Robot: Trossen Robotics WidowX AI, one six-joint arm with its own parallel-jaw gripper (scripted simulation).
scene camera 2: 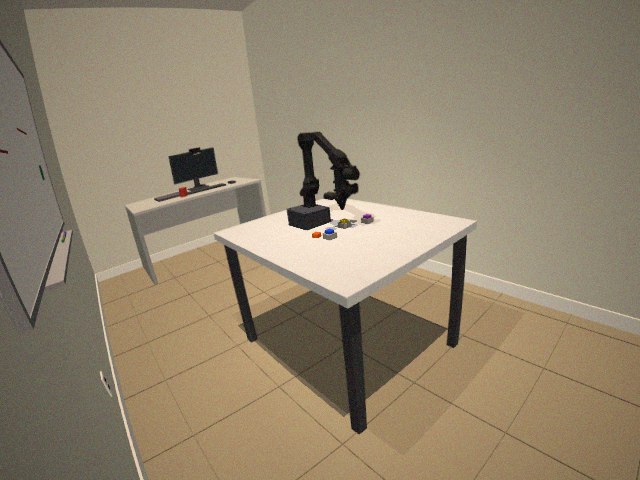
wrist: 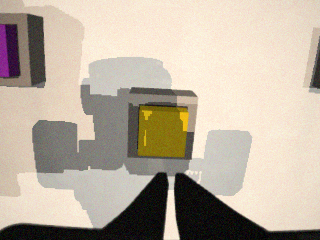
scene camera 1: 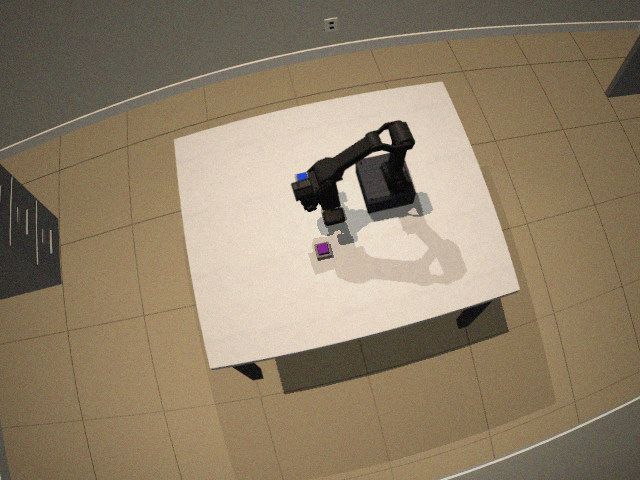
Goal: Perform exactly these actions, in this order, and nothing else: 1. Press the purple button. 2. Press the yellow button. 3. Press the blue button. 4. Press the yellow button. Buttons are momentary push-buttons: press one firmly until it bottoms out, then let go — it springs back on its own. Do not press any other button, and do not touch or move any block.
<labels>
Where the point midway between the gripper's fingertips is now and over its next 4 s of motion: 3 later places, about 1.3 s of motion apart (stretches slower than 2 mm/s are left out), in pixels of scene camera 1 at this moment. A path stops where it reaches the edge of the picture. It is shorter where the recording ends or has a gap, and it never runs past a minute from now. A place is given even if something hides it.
The gripper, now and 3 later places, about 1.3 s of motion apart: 330,205; 301,174; 301,168; 328,211
</labels>
